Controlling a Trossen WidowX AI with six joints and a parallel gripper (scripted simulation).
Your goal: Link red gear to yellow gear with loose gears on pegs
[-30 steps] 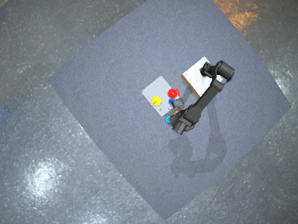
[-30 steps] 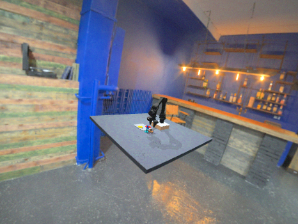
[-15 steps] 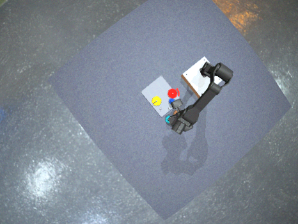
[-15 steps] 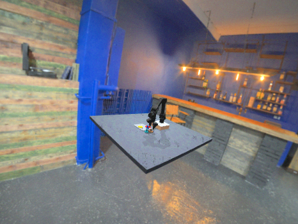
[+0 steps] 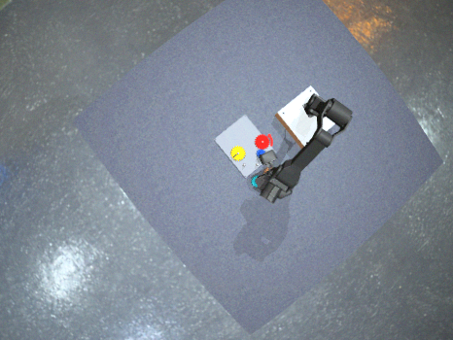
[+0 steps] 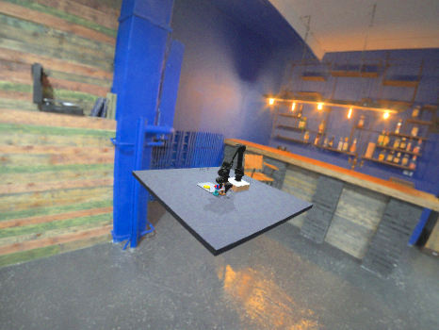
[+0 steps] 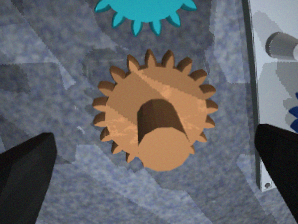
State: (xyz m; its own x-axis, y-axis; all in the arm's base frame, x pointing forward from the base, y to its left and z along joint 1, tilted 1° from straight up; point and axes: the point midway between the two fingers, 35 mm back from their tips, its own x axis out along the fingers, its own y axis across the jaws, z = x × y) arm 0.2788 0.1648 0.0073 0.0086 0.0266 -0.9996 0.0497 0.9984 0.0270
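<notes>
The blue gear is 100 mm to the right of my gripper tip and 10 mm below it. The rest, counted from my gripper tip: orange gear (10 mm below); cyan gear (70 mm ahead, 10 mm below); red gear (140 mm to the right, 30 mm behind, 10 mm below).
</notes>
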